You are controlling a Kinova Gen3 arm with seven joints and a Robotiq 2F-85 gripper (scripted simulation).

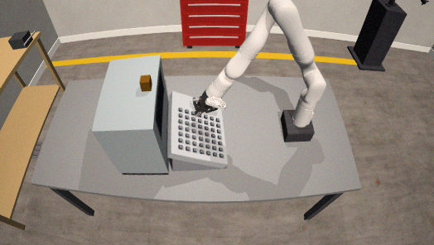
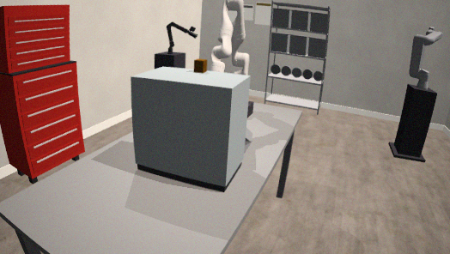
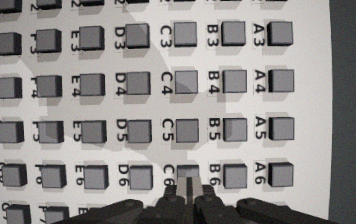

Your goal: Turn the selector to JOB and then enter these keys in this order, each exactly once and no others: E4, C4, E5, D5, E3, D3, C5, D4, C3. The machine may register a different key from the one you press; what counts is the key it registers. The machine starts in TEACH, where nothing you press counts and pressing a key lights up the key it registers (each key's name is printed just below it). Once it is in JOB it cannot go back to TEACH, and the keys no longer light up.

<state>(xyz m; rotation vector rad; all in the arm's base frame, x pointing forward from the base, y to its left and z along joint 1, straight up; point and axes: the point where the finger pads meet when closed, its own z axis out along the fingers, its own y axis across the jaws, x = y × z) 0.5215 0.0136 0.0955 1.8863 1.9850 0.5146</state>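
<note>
Right now my hand is 10 mm past the key D4, 70 mm to the right of it and 60 mm above it. From my hand the other things lie so: key C4: 20 mm ahead, 70 mm to the left, 50 mm below; keypad: 20 mm ahead, 20 mm to the left, 100 mm below; key B4: 50 mm ahead, 70 mm to the left, 30 mm below.
</note>
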